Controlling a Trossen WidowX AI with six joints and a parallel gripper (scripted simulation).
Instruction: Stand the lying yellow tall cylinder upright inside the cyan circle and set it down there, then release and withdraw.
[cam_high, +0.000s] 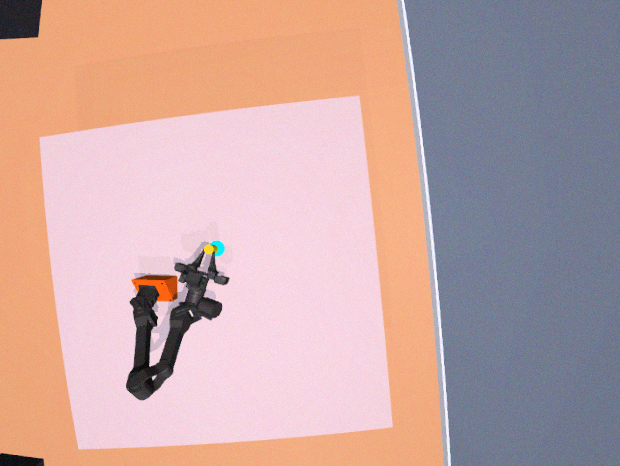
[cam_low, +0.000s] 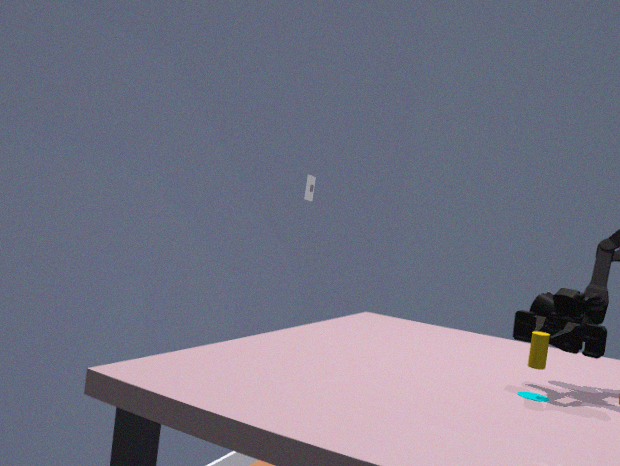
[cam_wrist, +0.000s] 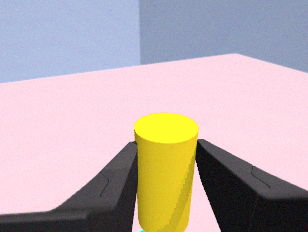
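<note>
Now: gripper tip 11 cm above the cyan circle. Also, from my gripper tip: yellow tall cylinder 2 cm below.
</note>
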